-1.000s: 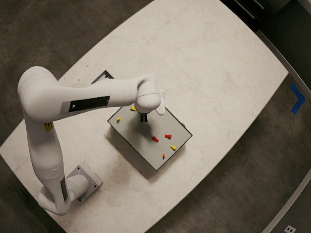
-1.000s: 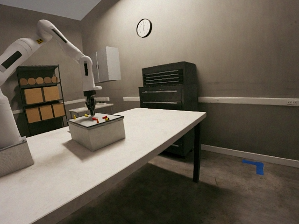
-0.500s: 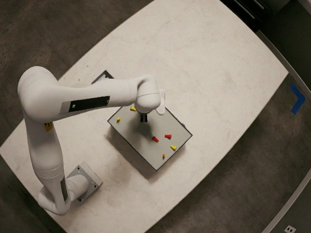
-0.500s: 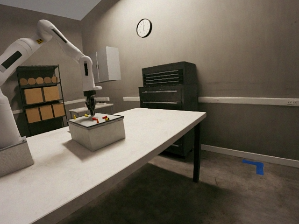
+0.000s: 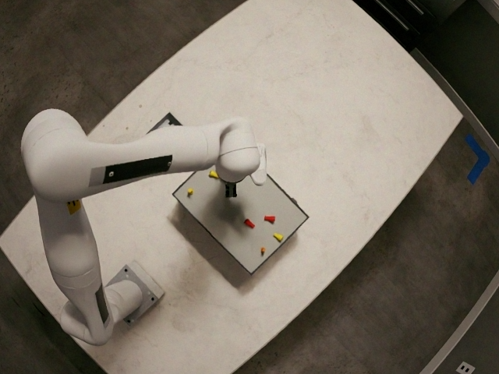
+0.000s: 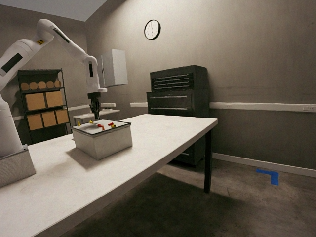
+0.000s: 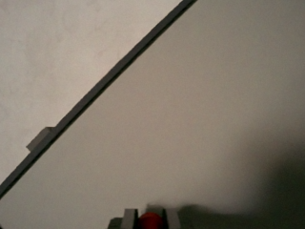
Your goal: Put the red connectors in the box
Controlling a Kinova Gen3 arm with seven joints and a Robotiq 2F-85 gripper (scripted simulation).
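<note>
Now: the tool case 2 cm behind my hand, 8 cm to the right of it and 7 cm below it.
</note>
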